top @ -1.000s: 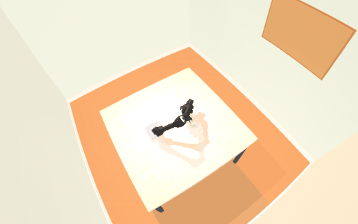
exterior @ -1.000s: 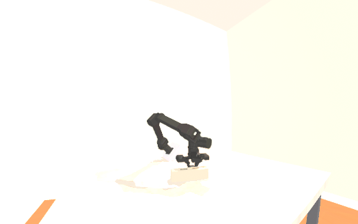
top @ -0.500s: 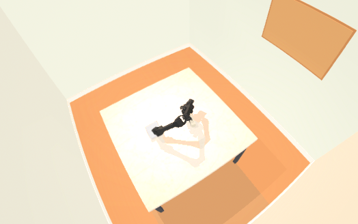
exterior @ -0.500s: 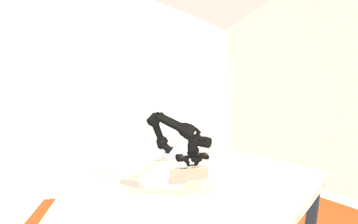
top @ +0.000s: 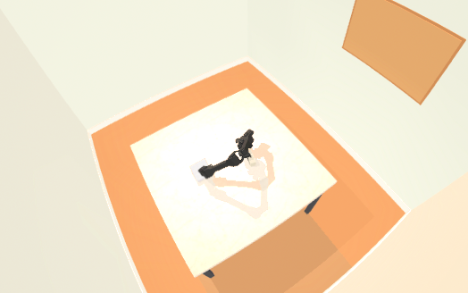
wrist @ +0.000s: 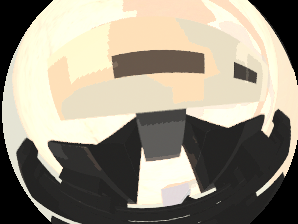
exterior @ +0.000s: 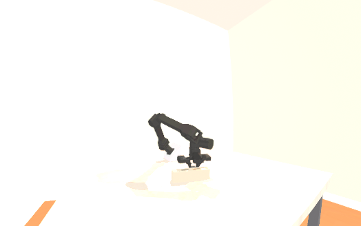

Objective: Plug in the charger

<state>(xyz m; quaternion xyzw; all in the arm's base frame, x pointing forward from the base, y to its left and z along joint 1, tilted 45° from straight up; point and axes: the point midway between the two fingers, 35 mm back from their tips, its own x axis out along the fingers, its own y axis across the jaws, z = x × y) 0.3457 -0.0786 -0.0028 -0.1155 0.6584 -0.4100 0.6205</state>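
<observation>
The two-prong charger is 1 cm ahead of my gripper tip, 1 cm to the right of it and 1 cm above it.
</observation>
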